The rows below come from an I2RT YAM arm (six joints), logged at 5 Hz.
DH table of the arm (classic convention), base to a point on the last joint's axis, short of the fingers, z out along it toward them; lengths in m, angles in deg. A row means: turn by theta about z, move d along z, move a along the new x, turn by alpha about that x. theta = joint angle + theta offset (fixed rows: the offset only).
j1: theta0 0  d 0.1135  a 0.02  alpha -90
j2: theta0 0  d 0  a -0.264  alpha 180
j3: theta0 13.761  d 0  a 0.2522  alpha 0
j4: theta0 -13.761  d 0  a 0.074  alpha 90
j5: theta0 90  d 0  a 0  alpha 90
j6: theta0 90  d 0.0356  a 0  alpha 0
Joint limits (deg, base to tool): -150..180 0..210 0..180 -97..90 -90..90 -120..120
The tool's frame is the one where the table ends.
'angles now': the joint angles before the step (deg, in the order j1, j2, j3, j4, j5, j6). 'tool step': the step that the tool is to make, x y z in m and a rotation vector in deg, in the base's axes. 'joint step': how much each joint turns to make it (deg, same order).
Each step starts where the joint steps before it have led.
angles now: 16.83, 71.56, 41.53, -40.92, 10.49, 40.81
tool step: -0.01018, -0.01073, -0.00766, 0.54, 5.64, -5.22
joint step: -2.28, -0.11, -1.12, -4.86, -1.15, 3.44
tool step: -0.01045, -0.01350, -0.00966, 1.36, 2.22, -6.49
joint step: -3.38, -1.46, -2.99, -0.86, -1.13, 3.46
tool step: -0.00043, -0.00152, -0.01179, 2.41, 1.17, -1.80
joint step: -0.88, 1.37, -1.88, 2.38, -2.38, 1.39
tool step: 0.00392, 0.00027, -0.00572, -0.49, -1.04, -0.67
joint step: 0.01, 1.28, -0.67, 2.83, 0.78, 0.56
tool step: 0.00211, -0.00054, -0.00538, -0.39, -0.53, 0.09
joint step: -0.19, 0.97, -0.76, 2.22, 0.41, -0.37
